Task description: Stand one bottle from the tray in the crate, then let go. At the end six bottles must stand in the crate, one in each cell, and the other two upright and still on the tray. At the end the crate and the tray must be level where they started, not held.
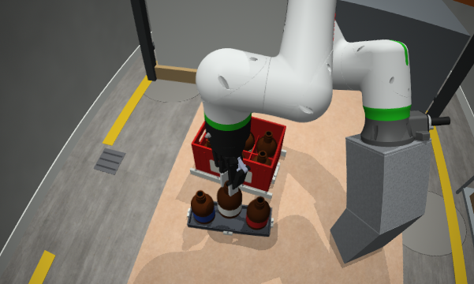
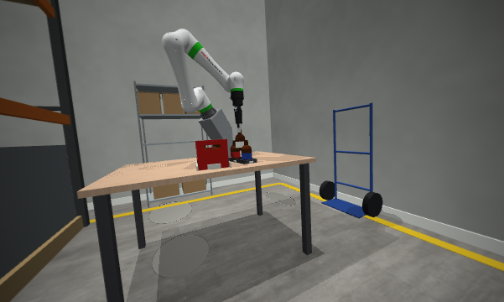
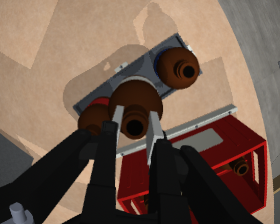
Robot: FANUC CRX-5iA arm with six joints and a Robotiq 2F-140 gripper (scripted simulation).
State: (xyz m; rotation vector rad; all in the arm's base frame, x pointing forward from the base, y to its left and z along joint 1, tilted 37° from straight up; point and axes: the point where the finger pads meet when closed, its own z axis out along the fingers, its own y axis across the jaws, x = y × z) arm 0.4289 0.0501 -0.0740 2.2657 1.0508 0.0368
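Right now my hand is 90 mm above the white-banded bottle. Also, from my hand: red-labelled bottle (90 mm behind, 170 mm below); tray (240 mm below); crate (230 mm to the right, 170 mm below).
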